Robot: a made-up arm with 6 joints.
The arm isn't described. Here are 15 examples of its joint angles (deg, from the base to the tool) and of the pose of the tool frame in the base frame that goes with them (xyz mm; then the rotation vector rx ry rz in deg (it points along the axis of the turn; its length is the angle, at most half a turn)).
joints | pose
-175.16 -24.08 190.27 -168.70 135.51 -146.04 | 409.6 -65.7 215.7 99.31 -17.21 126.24
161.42 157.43 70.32 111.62 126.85 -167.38 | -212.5 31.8 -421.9 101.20 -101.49 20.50
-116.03 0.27 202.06 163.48 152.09 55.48 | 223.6 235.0 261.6 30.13 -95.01 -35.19
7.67 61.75 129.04 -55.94 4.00 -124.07 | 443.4 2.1 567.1 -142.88 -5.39 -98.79
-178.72 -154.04 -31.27 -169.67 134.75 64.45 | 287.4 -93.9 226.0 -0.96 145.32 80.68
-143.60 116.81 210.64 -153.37 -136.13 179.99 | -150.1 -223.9 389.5 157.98 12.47 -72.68
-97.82 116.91 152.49 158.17 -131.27 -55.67 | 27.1 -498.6 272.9 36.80 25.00 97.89
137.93 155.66 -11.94 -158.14 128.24 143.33 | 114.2 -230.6 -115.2 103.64 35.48 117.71
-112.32 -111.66 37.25 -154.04 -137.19 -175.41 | 280.0 440.6 279.3 82.92 23.22 -87.90
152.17 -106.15 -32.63 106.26 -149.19 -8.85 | 202.9 -139.4 445.5 -26.70 47.17 30.26
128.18 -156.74 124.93 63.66 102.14 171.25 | 0.2 73.0 -400.3 20.23 -161.52 0.03
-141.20 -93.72 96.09 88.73 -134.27 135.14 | 452.2 366.5 -18.2 7.15 -57.48 160.26
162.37 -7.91 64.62 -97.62 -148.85 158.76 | -161.0 37.0 714.2 -71.12 87.64 11.23
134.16 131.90 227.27 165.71 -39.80 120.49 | -165.2 28.2 327.2 -120.77 5.61 -66.37
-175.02 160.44 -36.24 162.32 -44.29 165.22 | 261.1 -74.8 -16.4 -145.79 -13.70 39.86
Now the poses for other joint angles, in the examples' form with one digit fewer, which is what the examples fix.
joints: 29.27 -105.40 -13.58 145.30 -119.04 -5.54
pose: -319 -83 433 35.0 12.8 -113.9
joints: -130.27 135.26 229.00 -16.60 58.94 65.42
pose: -197 -81 321 114.1 51.2 67.5
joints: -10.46 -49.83 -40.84 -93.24 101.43 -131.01
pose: 158 -23 279 -77.0 117.5 -49.7
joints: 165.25 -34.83 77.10 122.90 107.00 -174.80
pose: 331 -144 660 -4.8 30.6 -137.6
